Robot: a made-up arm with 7 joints.
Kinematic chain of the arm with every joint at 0, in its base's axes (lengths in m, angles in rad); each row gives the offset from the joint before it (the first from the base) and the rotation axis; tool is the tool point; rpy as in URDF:
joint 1: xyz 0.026 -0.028 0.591 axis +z
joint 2: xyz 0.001 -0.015 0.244 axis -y
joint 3: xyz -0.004 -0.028 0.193 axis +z
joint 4: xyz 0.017 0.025 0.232 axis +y
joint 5: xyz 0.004 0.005 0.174 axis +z
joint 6: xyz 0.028 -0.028 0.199 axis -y
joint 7: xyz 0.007 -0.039 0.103 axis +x
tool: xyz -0.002 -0.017 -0.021 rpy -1.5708 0 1.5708
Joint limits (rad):
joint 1: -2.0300..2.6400
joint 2: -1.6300..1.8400
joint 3: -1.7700..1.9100
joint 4: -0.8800..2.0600
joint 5: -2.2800..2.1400
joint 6: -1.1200..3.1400
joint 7: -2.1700..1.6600
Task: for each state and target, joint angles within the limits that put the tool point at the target. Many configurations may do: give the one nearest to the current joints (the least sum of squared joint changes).
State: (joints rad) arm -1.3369 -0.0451 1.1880 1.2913 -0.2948 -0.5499 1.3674
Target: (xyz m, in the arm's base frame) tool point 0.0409 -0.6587 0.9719
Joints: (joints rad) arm -1.8728 -0.6647 0.6548 1.3253 -0.3489 -0.5562 1.3593
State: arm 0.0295 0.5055 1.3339 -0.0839 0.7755 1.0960 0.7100
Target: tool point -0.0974 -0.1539 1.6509
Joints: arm 0.1272 0.2023 1.3460 -0.2313 0.7400 1.1495 0.7089
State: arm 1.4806 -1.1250 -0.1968 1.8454 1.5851 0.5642 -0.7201
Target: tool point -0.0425 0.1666 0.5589
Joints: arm 1.6002 -1.3458 0.3036 2.0600 1.9204 1.1389 -0.7269
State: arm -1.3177 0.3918 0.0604 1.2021 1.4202 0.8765 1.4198
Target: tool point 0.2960 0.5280 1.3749
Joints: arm -1.9008 1.1770 0.4041 0.5563 1.4431 0.6696 1.4745
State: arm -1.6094 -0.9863 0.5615 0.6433 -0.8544 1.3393 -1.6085
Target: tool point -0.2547 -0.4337 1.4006
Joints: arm -2.0300 -0.8279 0.6054 0.0334 -0.7803 2.1282 -1.6654
